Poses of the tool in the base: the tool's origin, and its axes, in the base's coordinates. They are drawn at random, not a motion.
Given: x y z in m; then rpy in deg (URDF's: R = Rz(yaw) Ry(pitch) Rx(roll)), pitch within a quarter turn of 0, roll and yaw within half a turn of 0.
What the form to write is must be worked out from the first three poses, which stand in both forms.
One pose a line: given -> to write
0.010 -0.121 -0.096 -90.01 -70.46 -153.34 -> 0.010 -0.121 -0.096 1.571 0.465 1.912
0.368 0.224 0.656 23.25 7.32 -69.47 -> 0.368 0.224 0.656 0.266 -0.335 -1.194
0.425 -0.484 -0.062 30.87 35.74 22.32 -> 0.425 -0.484 -0.062 0.387 0.719 0.065
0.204 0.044 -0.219 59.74 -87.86 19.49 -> 0.204 0.044 -0.219 1.552 -0.188 1.535
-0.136 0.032 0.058 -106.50 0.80 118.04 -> -0.136 0.032 0.058 2.130 -1.005 -2.641
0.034 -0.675 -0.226 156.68 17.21 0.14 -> 0.034 -0.675 -0.226 2.717 -0.274 -0.124
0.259 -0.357 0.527 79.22 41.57 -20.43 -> 0.259 -0.357 0.527 1.427 -0.229 -0.767
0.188 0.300 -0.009 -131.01 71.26 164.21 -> 0.188 0.300 -0.009 1.802 0.403 -1.914
